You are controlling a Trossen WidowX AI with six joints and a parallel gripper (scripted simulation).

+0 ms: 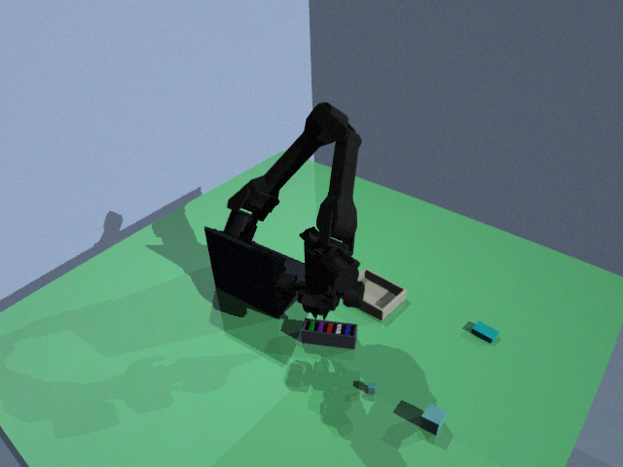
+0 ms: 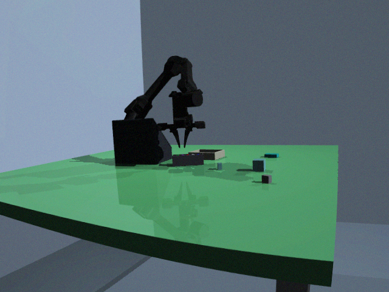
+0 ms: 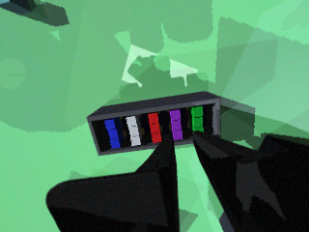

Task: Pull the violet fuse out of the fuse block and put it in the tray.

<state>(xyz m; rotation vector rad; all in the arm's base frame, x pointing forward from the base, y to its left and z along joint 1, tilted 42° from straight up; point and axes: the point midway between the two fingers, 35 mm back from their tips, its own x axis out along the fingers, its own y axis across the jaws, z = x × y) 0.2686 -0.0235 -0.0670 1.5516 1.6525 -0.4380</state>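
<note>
Right now my gripper tip is 40 mm above the violet fuse. Also, from my gripper tip: red fuse: 40 mm below, 20 mm ahead, 10 mm to the left; small grey-blue block: 170 mm ahead, 80 mm to the right, 60 mm below; green fuse: 40 mm below, 20 mm behind, 10 mm to the right.
</note>
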